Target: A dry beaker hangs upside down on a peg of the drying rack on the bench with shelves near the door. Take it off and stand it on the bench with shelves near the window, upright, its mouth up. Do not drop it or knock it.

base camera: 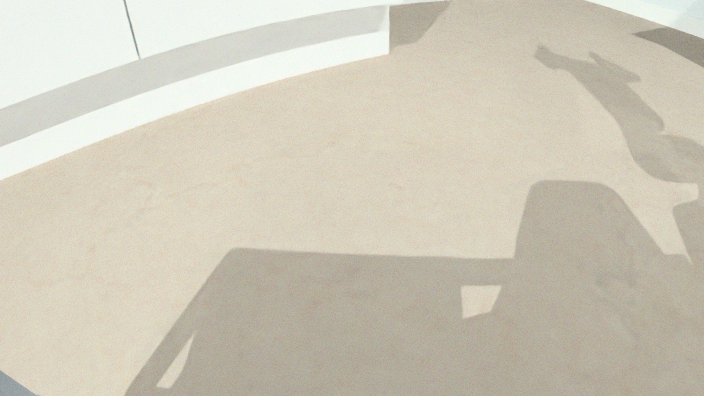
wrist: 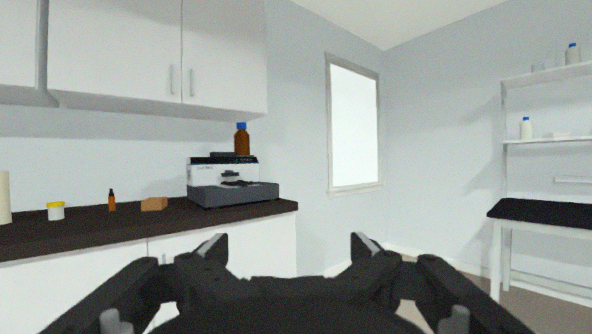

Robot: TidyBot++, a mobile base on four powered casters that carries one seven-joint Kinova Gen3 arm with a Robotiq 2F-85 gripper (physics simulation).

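There's a wall cupboard (wrist: 211, 67) that I can see, and a window wall (wrist: 352, 92) too, and my own gripper (wrist: 289, 246) is there with them.
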